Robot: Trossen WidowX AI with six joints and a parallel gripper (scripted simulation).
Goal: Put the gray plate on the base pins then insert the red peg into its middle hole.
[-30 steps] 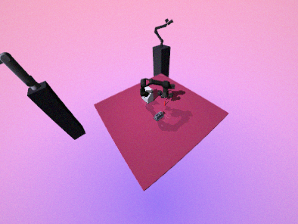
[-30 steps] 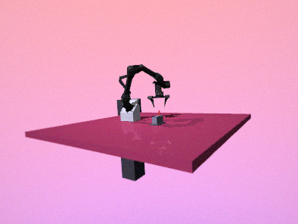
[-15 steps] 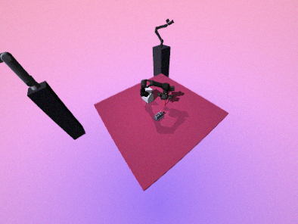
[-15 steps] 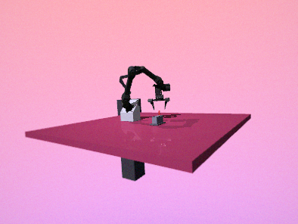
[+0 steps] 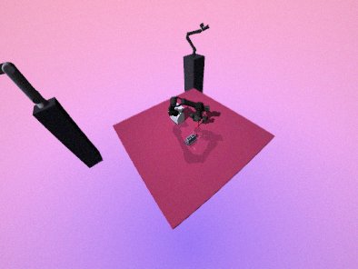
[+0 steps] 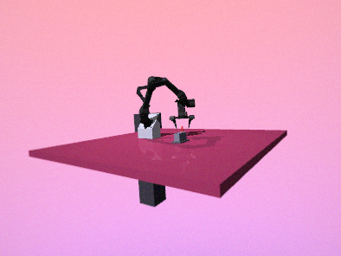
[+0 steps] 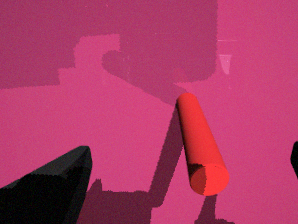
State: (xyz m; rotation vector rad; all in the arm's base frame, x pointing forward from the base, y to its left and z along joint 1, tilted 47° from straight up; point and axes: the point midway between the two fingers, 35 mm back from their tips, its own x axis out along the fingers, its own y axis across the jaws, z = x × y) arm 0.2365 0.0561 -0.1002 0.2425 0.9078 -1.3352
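The red peg lies 2 cm below my gripper tip. From my gripper tip the other things lie so: gray base (9 cm ahead, 20 cm to the right, 5 cm below); gray plate (10 cm ahead, 20 cm to the right, 1 cm below).
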